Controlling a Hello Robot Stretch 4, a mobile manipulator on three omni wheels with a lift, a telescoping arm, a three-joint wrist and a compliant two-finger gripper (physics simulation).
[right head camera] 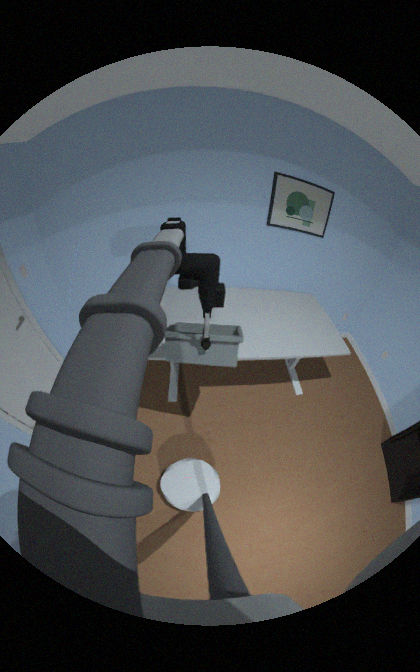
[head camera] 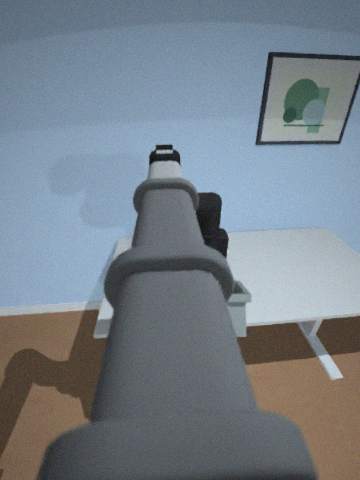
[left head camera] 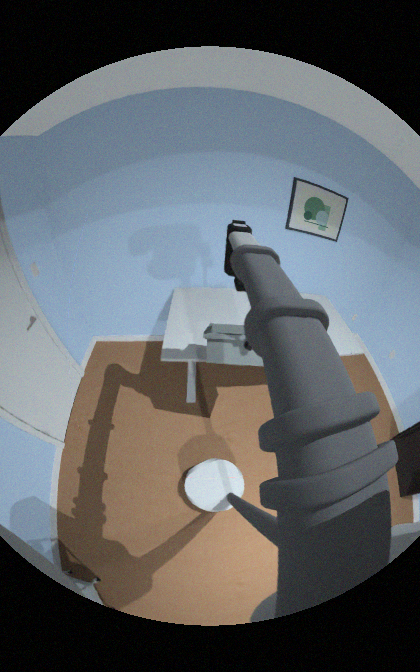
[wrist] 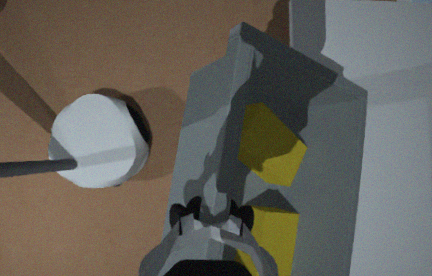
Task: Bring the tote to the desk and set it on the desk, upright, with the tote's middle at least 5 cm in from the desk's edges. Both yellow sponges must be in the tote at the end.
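The grey tote [head camera: 239, 320] [left head camera: 225, 352] [right head camera: 222, 354] [wrist: 332, 175] is upright and overlaps the front left part of the white desk [head camera: 300, 270] [left head camera: 195, 310] [right head camera: 280, 325] [wrist: 400, 175] in the views. Its near wall shows in front of the desk's front edge. I cannot tell whether its bottom touches the desk. My gripper [right head camera: 206, 343] [wrist: 212, 211] is shut on the tote's near wall. In the wrist view one yellow sponge [wrist: 272, 145] lies in the middle of the tote, and the other yellow sponge [wrist: 280, 230] lies nearer the gripper, partly hidden by it.
A white round disc [left head camera: 215, 485] [right head camera: 190, 485] [wrist: 97, 142] shows low on the near side of the desk. A dark box-like object [right head camera: 405, 465] is at the right. A framed picture [head camera: 307, 100] hangs on the blue wall behind the desk. A desk leg [head camera: 322, 350] reaches the brown floor.
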